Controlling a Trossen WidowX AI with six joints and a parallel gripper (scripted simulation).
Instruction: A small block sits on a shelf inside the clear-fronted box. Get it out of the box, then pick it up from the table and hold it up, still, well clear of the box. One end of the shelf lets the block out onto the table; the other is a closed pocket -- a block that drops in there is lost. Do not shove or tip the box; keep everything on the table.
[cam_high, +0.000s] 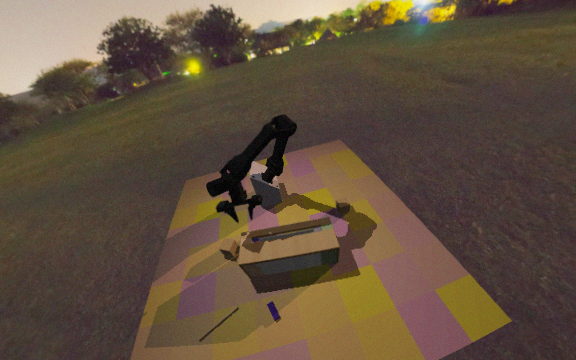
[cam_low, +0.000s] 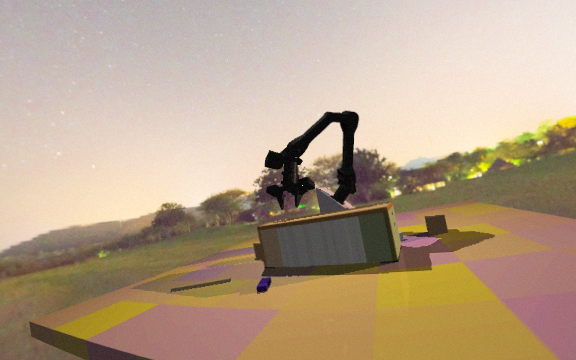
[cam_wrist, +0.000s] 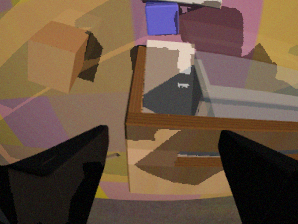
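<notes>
The blue block is 150 mm below my gripper tip and 10 mm behind it. From my gripper tip the other things lie so: tan cube (130 mm below, 120 mm to the right, 20 mm ahead); box (160 mm to the left, 100 mm below, 80 mm ahead).
</notes>
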